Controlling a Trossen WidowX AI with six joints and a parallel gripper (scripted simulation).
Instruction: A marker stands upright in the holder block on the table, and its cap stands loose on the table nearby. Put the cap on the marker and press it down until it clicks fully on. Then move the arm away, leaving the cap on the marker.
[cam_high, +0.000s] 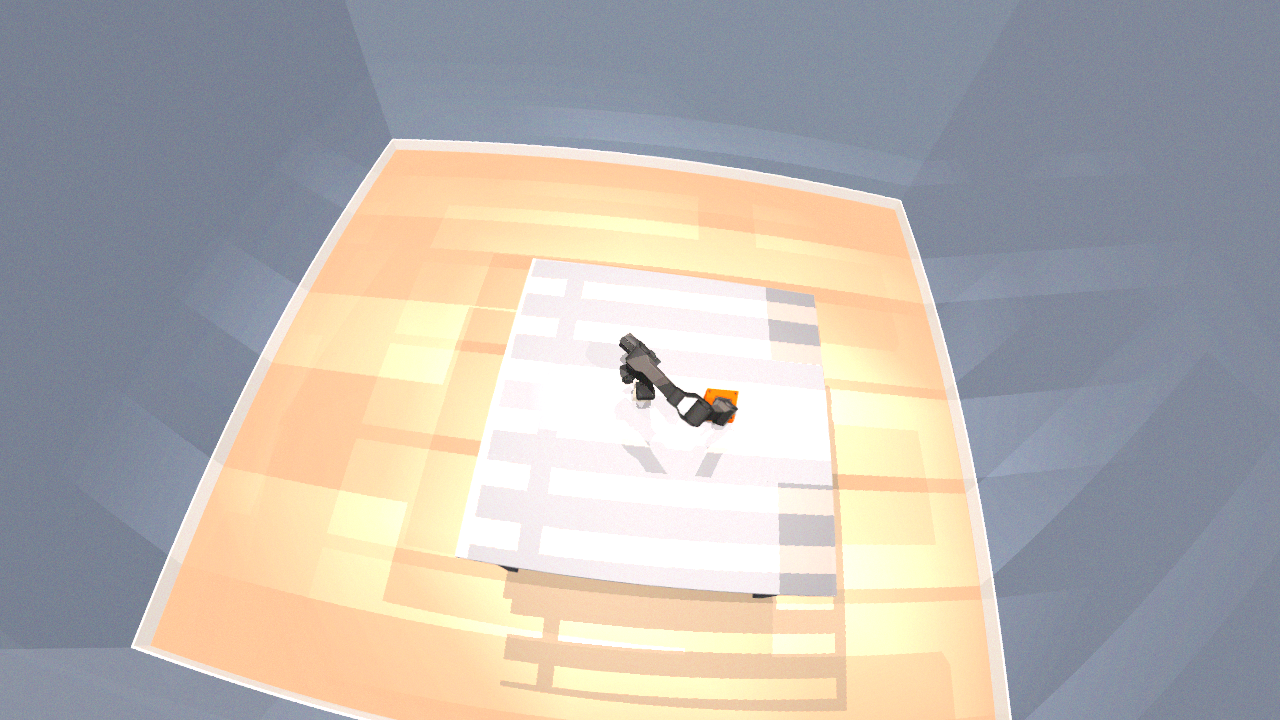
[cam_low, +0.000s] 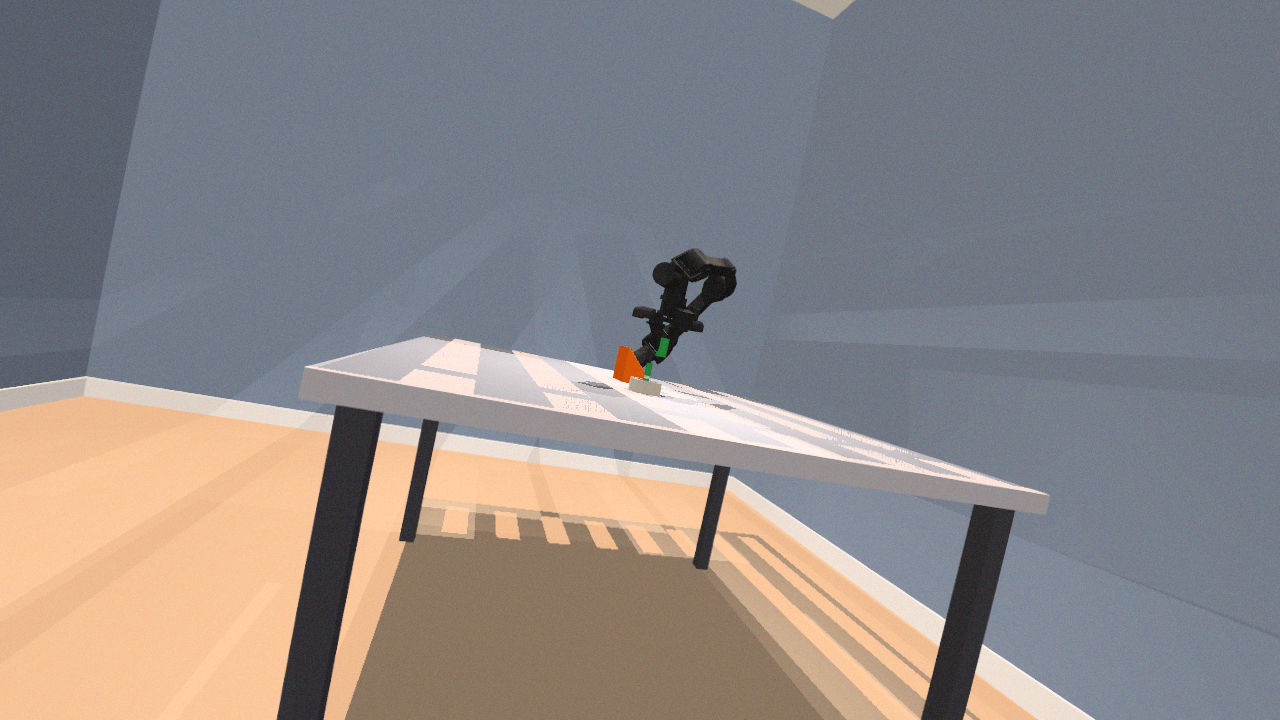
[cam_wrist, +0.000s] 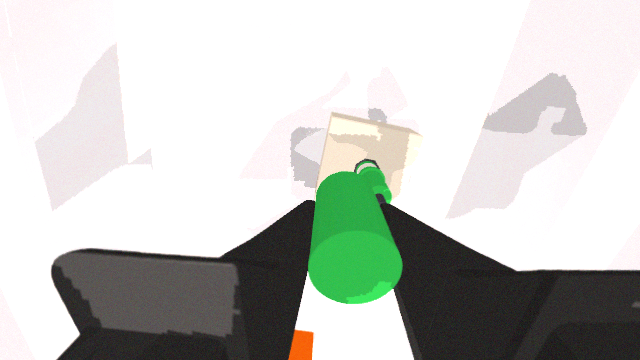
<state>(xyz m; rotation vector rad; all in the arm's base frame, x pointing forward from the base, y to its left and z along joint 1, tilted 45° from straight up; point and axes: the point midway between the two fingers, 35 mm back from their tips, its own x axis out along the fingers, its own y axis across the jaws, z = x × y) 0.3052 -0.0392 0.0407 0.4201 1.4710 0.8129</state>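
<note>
The holder block is 2 cm to the right of my gripper tip and 10 cm below it. Also, from my gripper tip: green cap (1 cm above).
</note>
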